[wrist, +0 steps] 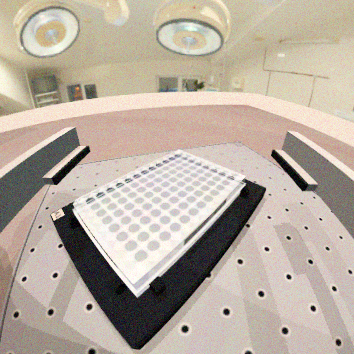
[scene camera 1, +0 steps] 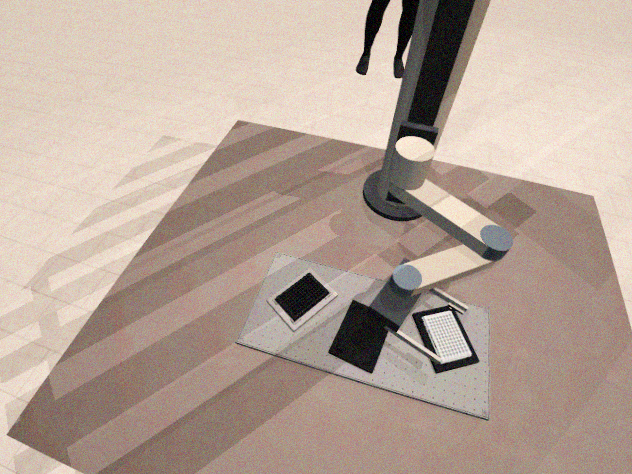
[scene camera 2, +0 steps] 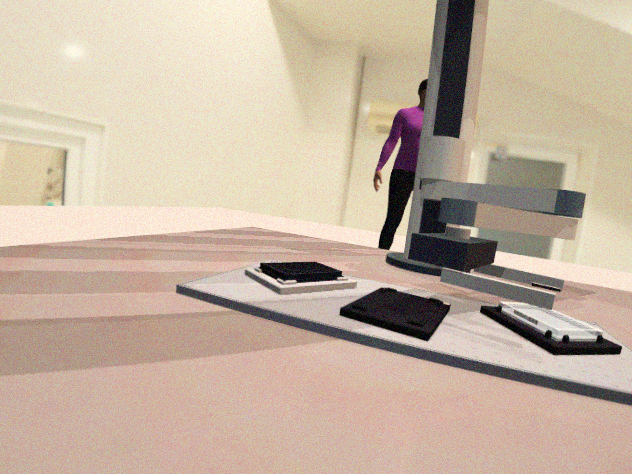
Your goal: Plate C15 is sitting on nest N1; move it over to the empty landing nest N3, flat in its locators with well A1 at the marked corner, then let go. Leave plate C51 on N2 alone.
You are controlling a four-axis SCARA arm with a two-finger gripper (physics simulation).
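Observation:
A white well plate (scene camera 1: 449, 339) (scene camera 2: 551, 321) (wrist: 155, 210) sits between small locators on the black right-hand nest (scene camera 1: 455, 366) (scene camera 2: 587, 348) (wrist: 200, 267). Its number cannot be read. A pale tag marks that nest's left corner in the wrist view. An empty black nest (scene camera 1: 359, 336) (scene camera 2: 395, 311) lies in the middle. A black plate (scene camera 1: 303, 295) (scene camera 2: 301, 270) sits on the pale left-hand nest (scene camera 1: 293, 325) (scene camera 2: 290, 289). My gripper (scene camera 1: 452, 334) (scene camera 2: 557, 293) (wrist: 179, 137) is wide open and empty. Its fingers are above the white plate's level, with gaps to either side of it in the wrist view.
The three nests stand on a grey perforated board (scene camera 1: 459, 392) (scene camera 2: 510, 352) (wrist: 225, 290). The arm's column (scene camera 1: 439, 76) (scene camera 2: 451, 76) rises behind it. A person (scene camera 1: 375, 30) (scene camera 2: 405, 132) stands farther back, partly hidden by the column in scene camera 2.

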